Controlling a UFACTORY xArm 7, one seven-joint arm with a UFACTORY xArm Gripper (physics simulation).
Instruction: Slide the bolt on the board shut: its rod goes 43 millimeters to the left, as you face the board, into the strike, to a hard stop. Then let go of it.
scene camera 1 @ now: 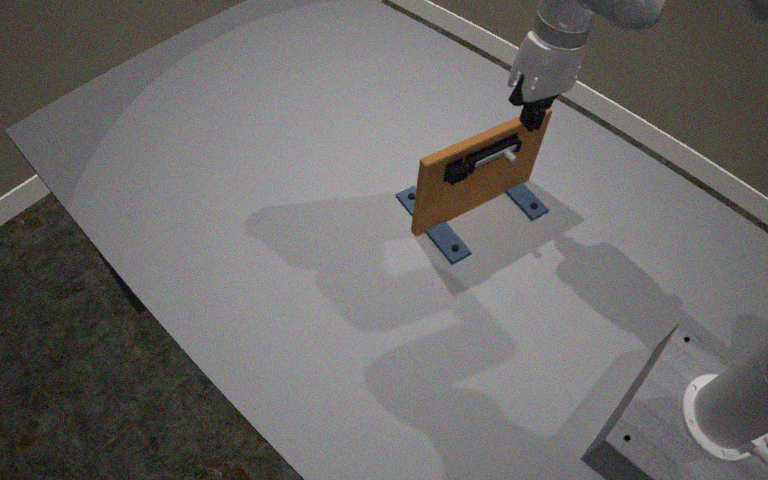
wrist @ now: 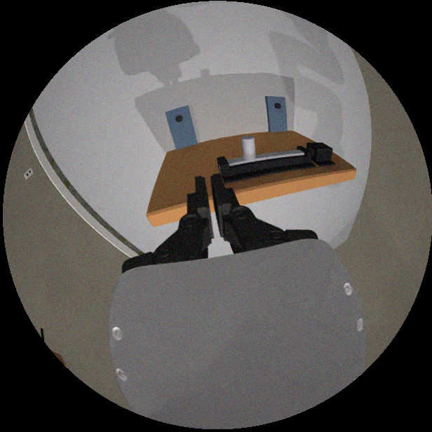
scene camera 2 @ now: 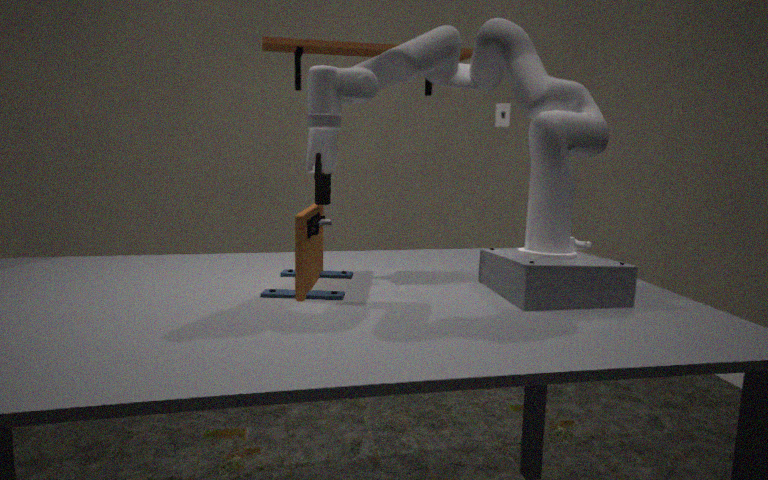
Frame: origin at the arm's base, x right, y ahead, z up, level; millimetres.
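Where they show: gripper, fingertip midpoint: (scene camera 1: 529,125) (scene camera 2: 322,204); arm's base at its link origin: (scene camera 1: 718,418) (scene camera 2: 546,255).
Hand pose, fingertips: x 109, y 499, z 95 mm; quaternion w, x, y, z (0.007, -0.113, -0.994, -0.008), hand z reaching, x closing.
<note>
Things, the pixels of their centre, and the offset from my fingertips. "spot": a spot on its surface instead. Level surfaces: height alone.
- upright orange-brown board at the middle of its body: (scene camera 1: 481,171) (scene camera 2: 310,246) dy +24, dx -65, dz -88 mm
- bolt's light knob at the middle of its body: (scene camera 1: 509,156) (scene camera 2: 326,222) dy -11, dx -48, dz -35 mm
- black strike at a spot on its surface: (scene camera 1: 456,171) spot: dy +11, dx -148, dz -24 mm
- table at its surface level: dz -176 mm
The upright orange-brown board (scene camera 1: 481,195) (scene camera 2: 308,266) (wrist: 182,182) carries a black bolt housing with a grey rod (wrist: 282,155). The bolt's light knob (scene camera 1: 511,156) (scene camera 2: 326,222) (wrist: 249,148) sticks out near the housing's right end in scene camera 1, away from the black strike (scene camera 1: 456,171) (wrist: 319,153) at the left. The strike is at the right in the wrist view. My gripper (scene camera 1: 531,126) (scene camera 2: 322,201) (wrist: 208,190) is shut, with a thin empty gap between its fingers. It points down at the board's top edge, right of the knob in scene camera 1. Whether it touches the board is unclear.
Blue foot strips (scene camera 1: 445,240) (scene camera 2: 303,294) (wrist: 277,115) bolted to the table (scene camera 1: 226,141) (scene camera 2: 141,362) hold the board and stick out at its base. The arm's grey base block (scene camera 2: 577,287) stands on the table on the knob side. A wooden rail (scene camera 2: 334,46) hangs on the wall behind.
</note>
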